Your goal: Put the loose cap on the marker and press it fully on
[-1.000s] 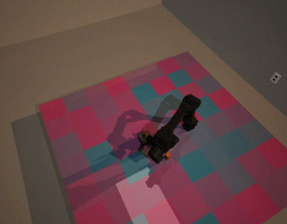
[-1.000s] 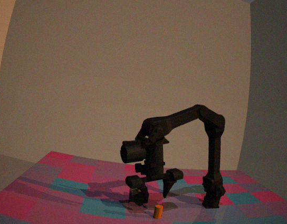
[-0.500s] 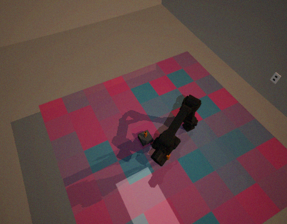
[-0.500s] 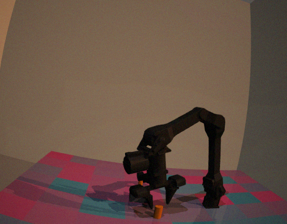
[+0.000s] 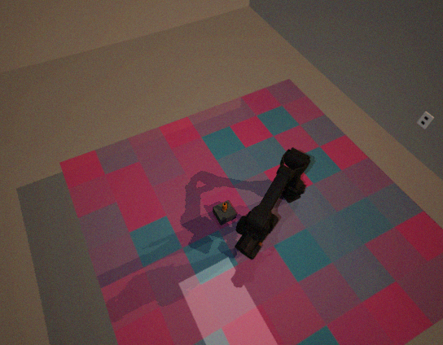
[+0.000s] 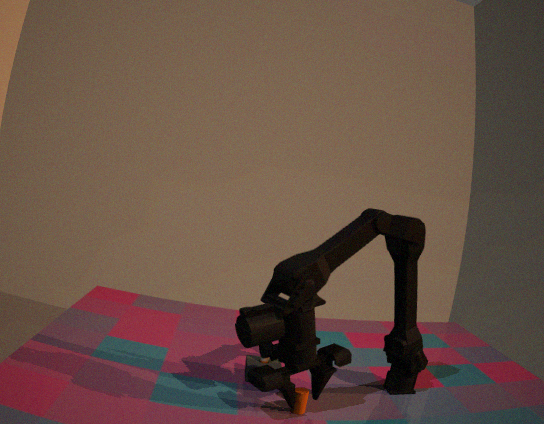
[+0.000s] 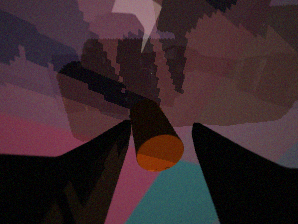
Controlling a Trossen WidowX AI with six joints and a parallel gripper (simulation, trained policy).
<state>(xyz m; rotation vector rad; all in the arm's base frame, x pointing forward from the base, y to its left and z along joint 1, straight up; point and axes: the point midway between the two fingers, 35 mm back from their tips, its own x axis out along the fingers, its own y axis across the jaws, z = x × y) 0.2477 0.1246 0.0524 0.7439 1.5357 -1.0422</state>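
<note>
The dark grey holder block is 170 mm to the right of my gripper tip and 70 mm ahead of it. The rest, counted from my gripper tip: orange cap: 10 mm ahead, 10 mm above.
</note>
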